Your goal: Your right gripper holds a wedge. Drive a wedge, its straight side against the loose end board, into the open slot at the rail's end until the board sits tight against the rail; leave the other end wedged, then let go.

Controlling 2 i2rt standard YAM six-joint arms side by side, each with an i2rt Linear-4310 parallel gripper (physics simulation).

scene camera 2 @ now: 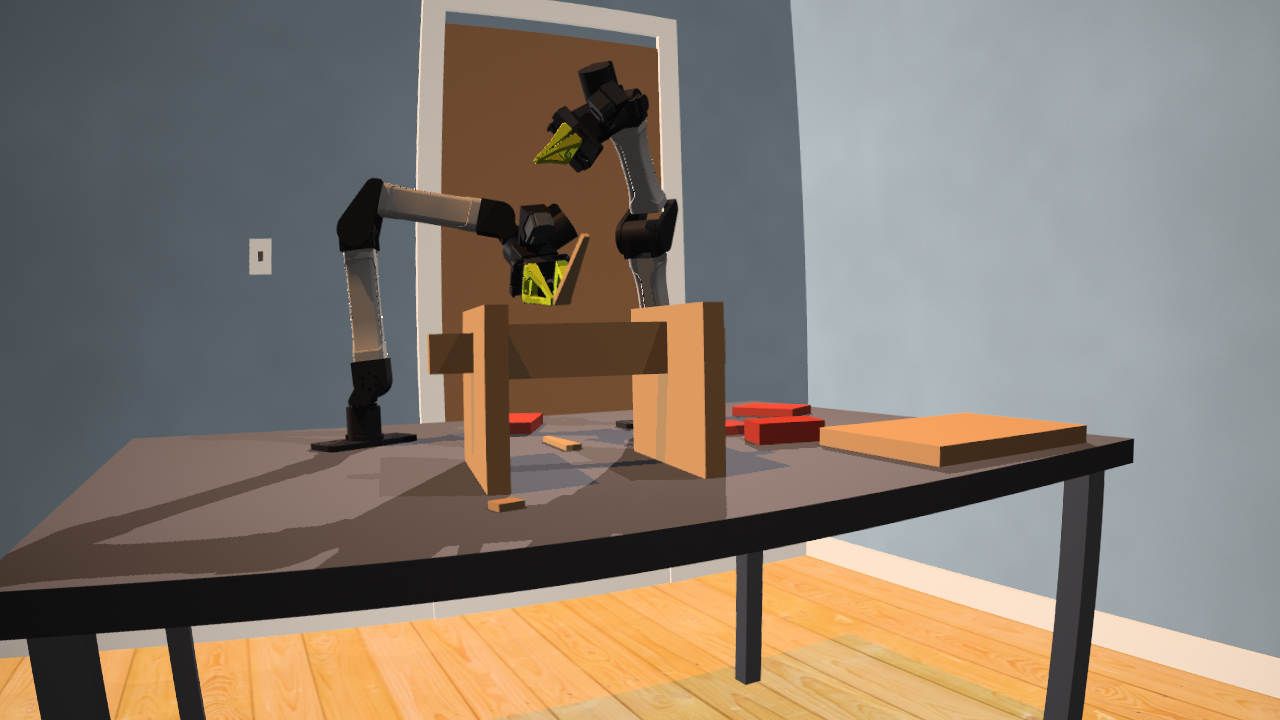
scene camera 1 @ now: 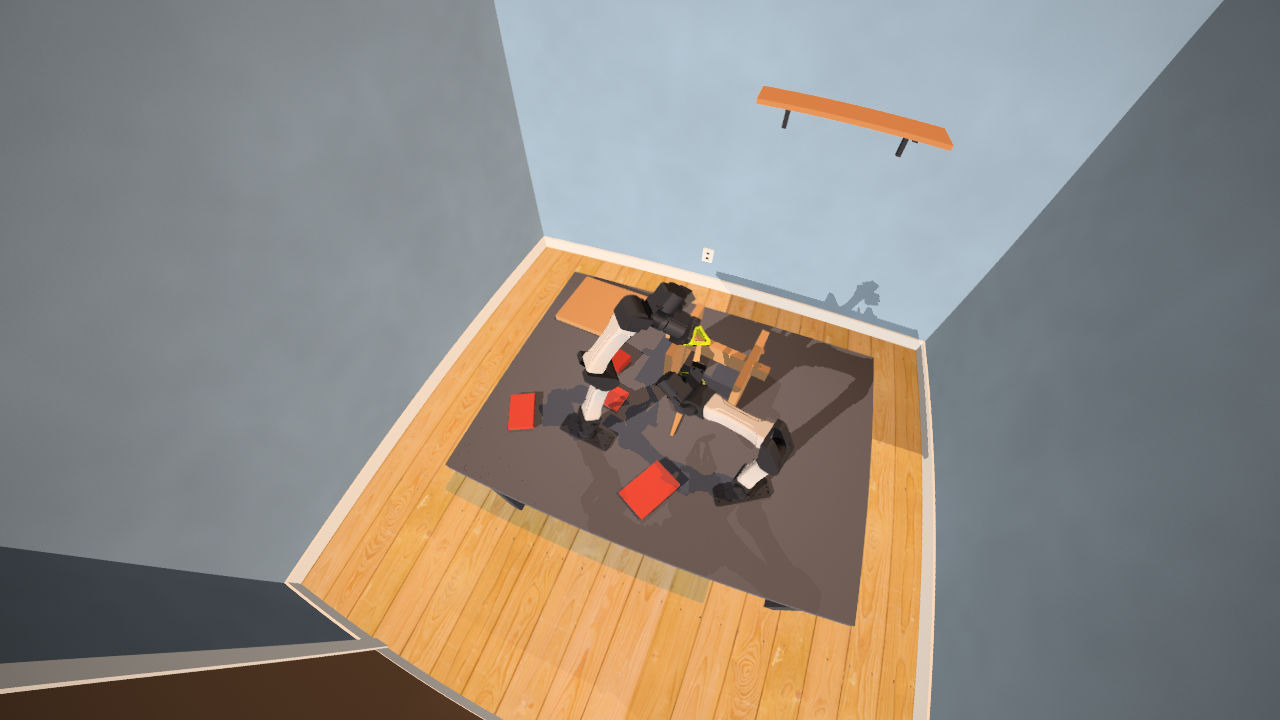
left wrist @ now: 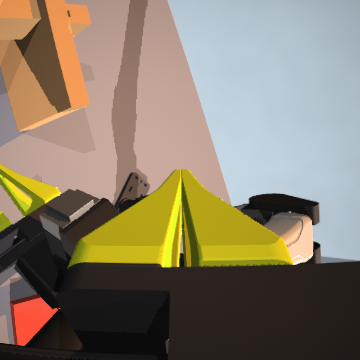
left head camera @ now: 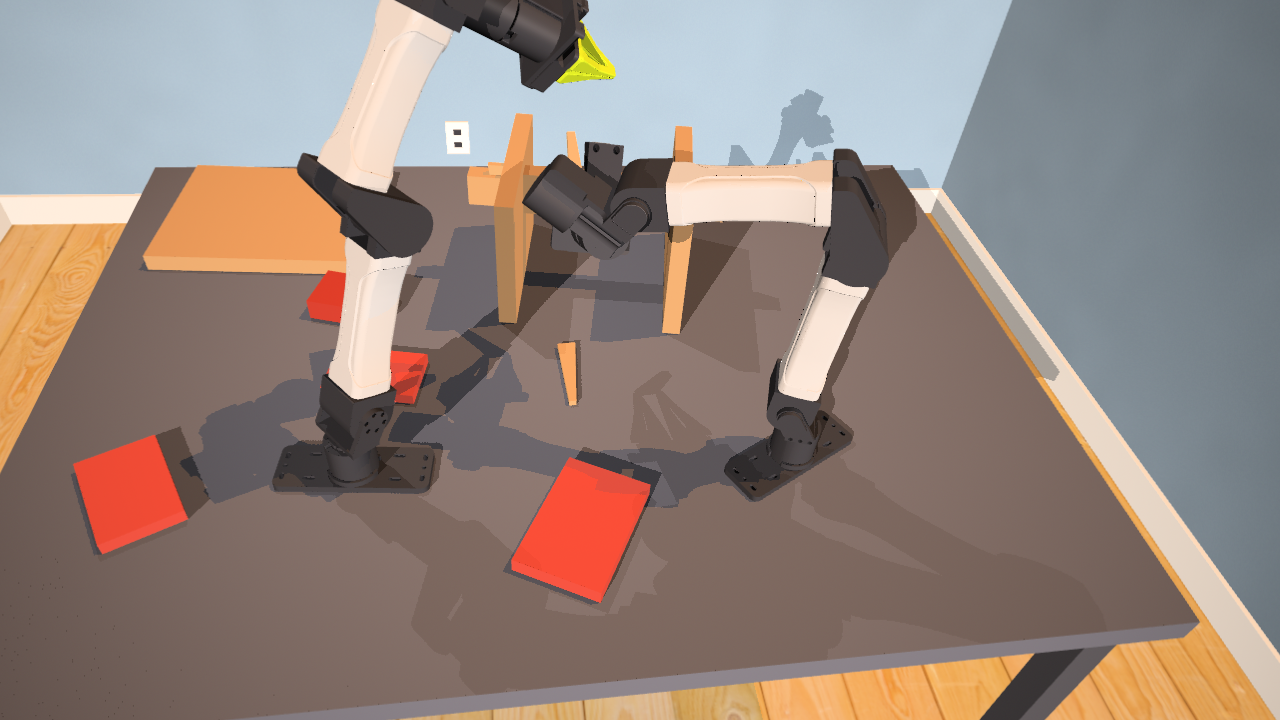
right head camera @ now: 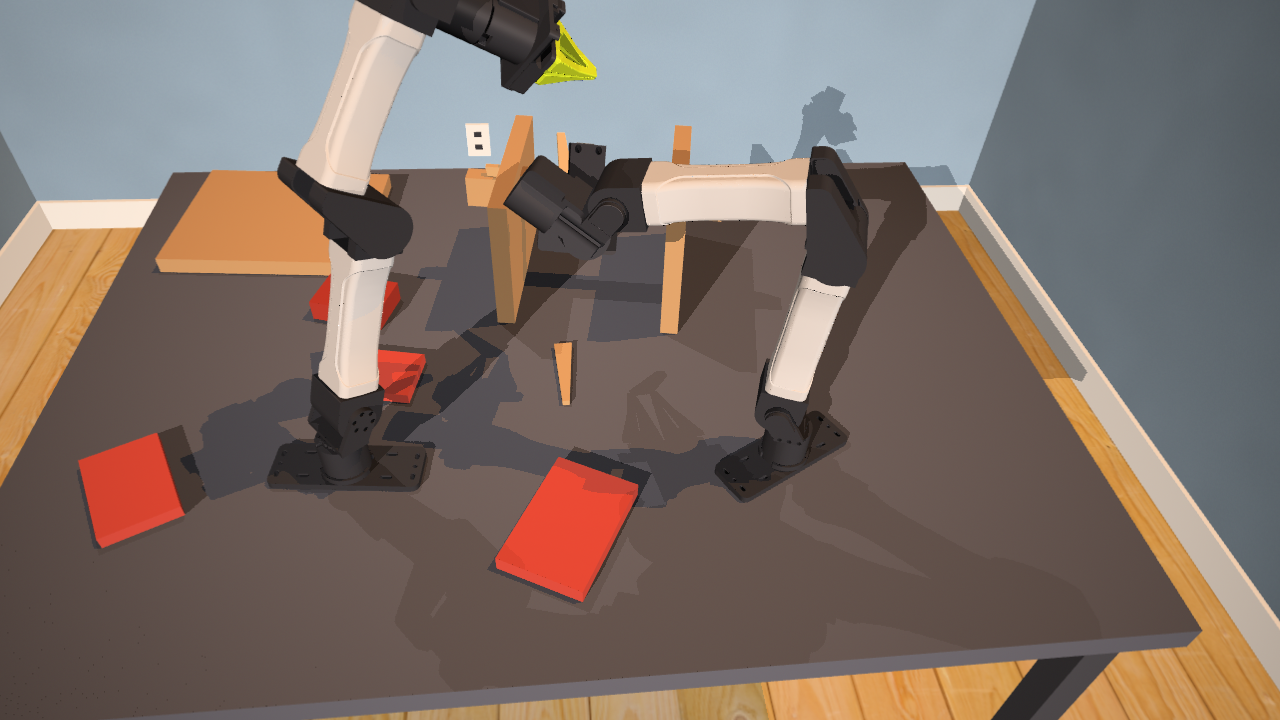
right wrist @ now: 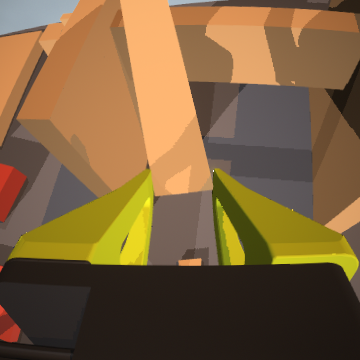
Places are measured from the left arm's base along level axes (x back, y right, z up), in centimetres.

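Where they show: left gripper, fingertip midpoint: (scene camera 2: pixel 536 160) (scene camera 1: pixel 709 343) (left wrist: pixel 180 180) (left head camera: pixel 613 73) (right head camera: pixel 595 74); right gripper, fingertip midpoint: (scene camera 2: pixel 561 300) (right wrist: pixel 182 179); left arm's base, origin of the base link: (scene camera 1: pixel 587 432) (left head camera: pixel 356 471) (right head camera: pixel 349 469); right arm's base, origin of the base link: (scene camera 2: pixel 365 444) (scene camera 1: pixel 741 492) (left head camera: pixel 789 455) (right head camera: pixel 781 456).
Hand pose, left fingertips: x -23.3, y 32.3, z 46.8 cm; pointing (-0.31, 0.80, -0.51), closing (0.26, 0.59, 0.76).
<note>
Each offset is from my left fingertips to the top centre of the thing. "*": to the spot under its first point.
My right gripper (right wrist: pixel 182 179) (scene camera 2: pixel 543 301) is shut on a long tan wedge (right wrist: pixel 165 100) (scene camera 2: pixel 573 268) (left head camera: pixel 571 145), held tilted above the rail @[dx -21.1, dy -0.2, dz -26.8 cm] (scene camera 2: pixel 586 349) (right wrist: pixel 295 55). The rail joins two upright boards. The board @[dx -20.4, dy +13.3, dz -24.6 cm] (left head camera: pixel 677 277) (scene camera 2: pixel 486 402) at the right in the head views has the rail's end @[* dx -21.6, dy +18.5, dz -30.3 cm] (scene camera 2: pixel 444 353) (left wrist: pixel 81 17) sticking through, with a small open slot in the left wrist view. A gap at that board cannot be judged. At the other board @[dx -21.9, dy -13.5, dz -24.6 cm] (left head camera: pixel 508 250) (scene camera 2: pixel 702 394), a small wedge @[dx -22.0, dy -16.3, dz -26.1 cm] (left head camera: pixel 494 166) stands on the protruding rail end. My left gripper (left wrist: pixel 180 180) (scene camera 2: pixel 537 162) is shut and empty, high up.
One spare wedge @[dx +4.0, dy -3.7, dz -45.8 cm] (left head camera: pixel 569 371) (scene camera 2: pixel 562 442) lies in front of the frame; a small tan piece @[dx -42.5, dy +15.6, dz -45.9 cm] (scene camera 2: pixel 506 505) lies behind it. A tan slab @[dx -32.7, dy -57.3, dz -44.0 cm] (left head camera: pixel 241 219) (scene camera 2: pixel 957 434) is at the back left in the head views. Red blocks @[dx +32.5, dy -1.8, dz -44.6 cm] (left head camera: pixel 581 528) @[dx +27.8, dy -59.2, dz -45.0 cm] (left head camera: pixel 131 492) @[dx +5.7, dy -32.7, dz -45.1 cm] (right head camera: pixel 402 376) lie around the arm bases.
</note>
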